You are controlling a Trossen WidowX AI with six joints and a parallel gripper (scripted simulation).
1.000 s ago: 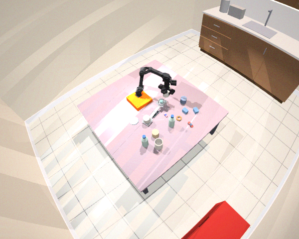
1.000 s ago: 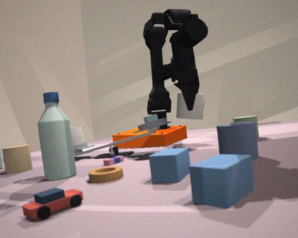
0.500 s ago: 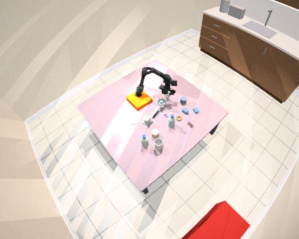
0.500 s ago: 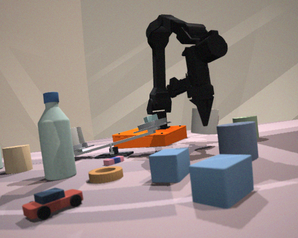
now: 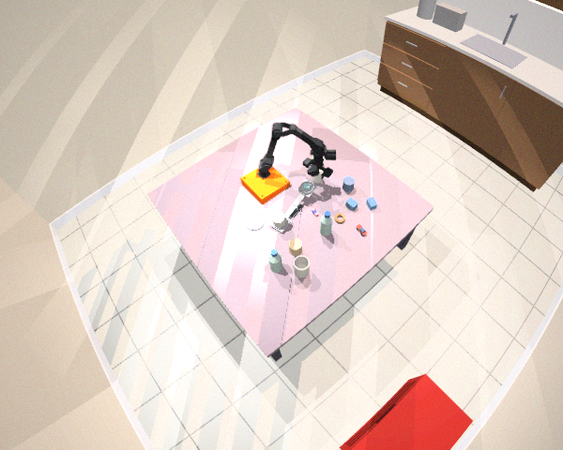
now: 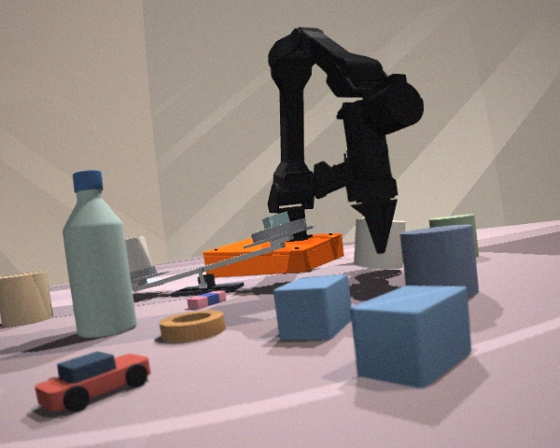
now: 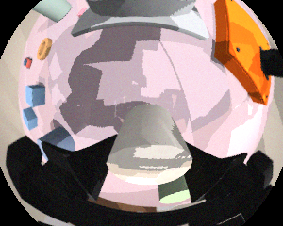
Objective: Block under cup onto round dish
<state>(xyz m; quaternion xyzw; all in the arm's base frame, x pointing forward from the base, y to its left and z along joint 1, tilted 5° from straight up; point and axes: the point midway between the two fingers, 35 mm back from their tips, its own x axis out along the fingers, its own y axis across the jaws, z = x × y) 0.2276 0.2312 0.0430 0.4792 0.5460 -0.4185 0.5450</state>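
Right now the white cup is 2 cm to the left of my gripper tip and 1 cm above it. The rest, counted from my gripper tip: ring 30 cm ahead, 12 cm to the right, 2 cm below; blue cylinder 19 cm ahead, 9 cm to the left; pale teal block 5 cm ahead, 14 cm to the right, 5 cm above.
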